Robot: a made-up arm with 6 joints.
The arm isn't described. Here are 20 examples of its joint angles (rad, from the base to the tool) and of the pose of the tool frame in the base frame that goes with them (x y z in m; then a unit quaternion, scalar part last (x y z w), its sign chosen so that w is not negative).
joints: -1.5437 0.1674 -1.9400 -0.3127 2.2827 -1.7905
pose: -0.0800 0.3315 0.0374 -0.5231 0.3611 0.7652 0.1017
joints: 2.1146 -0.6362 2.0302 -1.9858 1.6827 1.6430
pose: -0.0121 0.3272 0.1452 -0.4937 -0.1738 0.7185 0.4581
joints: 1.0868 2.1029 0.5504 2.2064 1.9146 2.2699
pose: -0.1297 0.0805 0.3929 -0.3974 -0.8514 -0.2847 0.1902
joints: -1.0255 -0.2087 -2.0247 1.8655 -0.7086 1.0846
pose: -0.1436 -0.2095 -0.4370 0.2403 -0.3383 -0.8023 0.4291
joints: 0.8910 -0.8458 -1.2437 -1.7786 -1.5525 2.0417
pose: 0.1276 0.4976 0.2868 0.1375 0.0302 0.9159 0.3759
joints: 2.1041 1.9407 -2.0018 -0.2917 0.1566 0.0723
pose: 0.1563 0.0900 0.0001 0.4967 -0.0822 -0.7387 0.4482
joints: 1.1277 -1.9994 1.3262 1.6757 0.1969 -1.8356
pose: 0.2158 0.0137 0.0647 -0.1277 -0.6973 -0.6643 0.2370
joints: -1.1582 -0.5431 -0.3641 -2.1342 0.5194 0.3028
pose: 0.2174 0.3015 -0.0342 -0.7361 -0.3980 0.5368 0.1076
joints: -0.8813 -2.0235 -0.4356 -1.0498 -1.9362 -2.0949
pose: 0.5453 0.1324 -0.0995 -0.1432 0.5347 0.7010 0.4496
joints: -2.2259 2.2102 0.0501 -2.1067 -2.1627 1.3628
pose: -0.7315 -0.0964 -0.0860 -0.3617 -0.4282 -0.8143 0.1508
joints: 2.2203 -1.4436 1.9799 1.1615 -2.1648 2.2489
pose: 0.0450 -0.5249 0.4542 0.0183 -0.1582 -0.1882 0.9691
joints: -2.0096 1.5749 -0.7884 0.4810 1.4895 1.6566
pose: -0.0004 -0.2685 0.2561 -0.8737 0.2843 -0.3217 0.2287
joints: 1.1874 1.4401 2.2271 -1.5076 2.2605 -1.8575
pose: 0.3967 -0.1058 -0.0011 0.0742 -0.9959 -0.0452 0.0246
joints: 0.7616 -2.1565 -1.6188 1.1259 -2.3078 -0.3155
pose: -0.0430 0.2569 0.0128 0.0972 0.0706 -0.8406 0.5281
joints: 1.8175 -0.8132 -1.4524 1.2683 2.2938 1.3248
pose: 0.2884 -0.1635 -0.0042 0.4284 -0.2156 -0.3752 0.7932
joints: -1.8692 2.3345 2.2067 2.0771 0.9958 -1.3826
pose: 0.0406 -0.0724 -0.1844 0.2222 -0.9665 -0.1165 0.0543
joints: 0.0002 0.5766 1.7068 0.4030 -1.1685 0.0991
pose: 0.4843 0.0040 0.3835 -0.6898 -0.4329 0.3407 0.4698
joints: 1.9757 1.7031 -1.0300 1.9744 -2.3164 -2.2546
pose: -0.3026 -0.3542 0.4056 0.0838 -0.3682 -0.1979 0.9045
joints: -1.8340 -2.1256 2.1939 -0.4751 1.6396 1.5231
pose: 0.0302 -0.3353 -0.4945 0.6495 -0.3827 -0.6435 0.1324
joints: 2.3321 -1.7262 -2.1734 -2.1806 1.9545 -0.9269
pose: -0.3947 -0.0206 0.3347 -0.3823 0.2127 -0.2811 0.8542
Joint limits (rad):
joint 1: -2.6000..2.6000
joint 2: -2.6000..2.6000
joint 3: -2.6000..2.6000
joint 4: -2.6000..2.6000
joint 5: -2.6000..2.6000
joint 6: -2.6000..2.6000
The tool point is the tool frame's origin. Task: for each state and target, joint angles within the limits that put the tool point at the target. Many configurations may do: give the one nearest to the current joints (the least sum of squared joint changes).
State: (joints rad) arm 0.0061 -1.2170 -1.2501 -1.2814 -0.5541 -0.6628
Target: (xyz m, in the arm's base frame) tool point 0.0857 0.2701 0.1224
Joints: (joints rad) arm -0.6737 -1.2677 -0.8269 -1.3048 -0.1052 -0.9764
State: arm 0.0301 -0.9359 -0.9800 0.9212 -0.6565 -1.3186
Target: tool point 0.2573 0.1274 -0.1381
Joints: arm 0.4801 -1.5224 -1.1641 0.4245 -0.4929 -1.3046
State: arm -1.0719 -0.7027 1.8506 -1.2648 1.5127 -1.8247
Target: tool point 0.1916 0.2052 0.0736
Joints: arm -0.8480 -0.9253 1.7040 -1.4406 1.8190 -1.8999
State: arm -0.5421 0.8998 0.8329 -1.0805 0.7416 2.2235
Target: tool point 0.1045 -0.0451 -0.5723
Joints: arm -0.5853 0.8394 1.0430 -1.0051 0.5525 2.1178
